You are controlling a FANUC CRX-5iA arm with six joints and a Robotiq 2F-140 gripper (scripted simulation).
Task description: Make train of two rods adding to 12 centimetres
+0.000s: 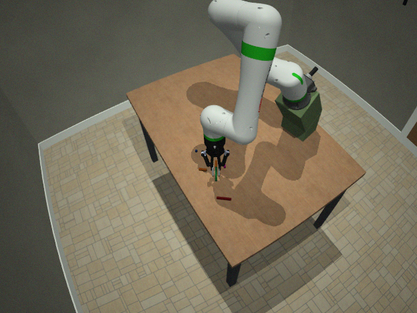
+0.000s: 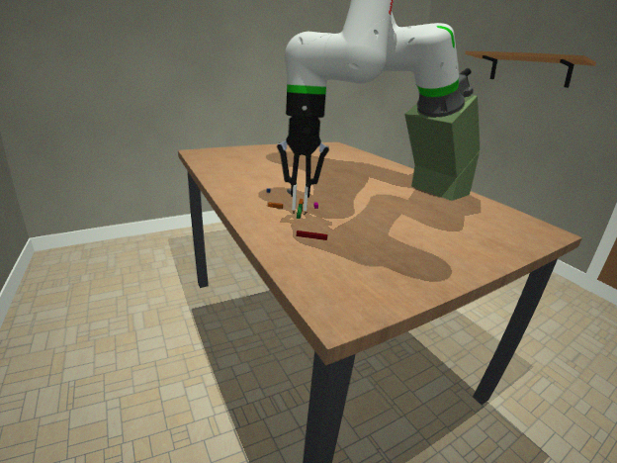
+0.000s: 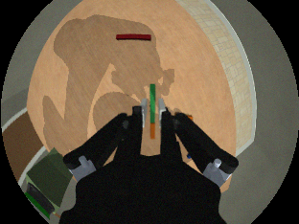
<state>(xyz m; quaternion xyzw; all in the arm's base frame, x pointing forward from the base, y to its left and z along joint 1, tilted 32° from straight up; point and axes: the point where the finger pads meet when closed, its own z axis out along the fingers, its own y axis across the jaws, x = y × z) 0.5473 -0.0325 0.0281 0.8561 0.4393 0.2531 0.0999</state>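
Right now my hand is 4 cm above the green rod. Also, from my hand: red rod 5 cm ahead, 14 cm to the left, 4 cm below; grey rod 6 cm behind, 15 cm to the right, 4 cm below; magenta rod 6 cm behind, 2 cm to the right, 4 cm below.
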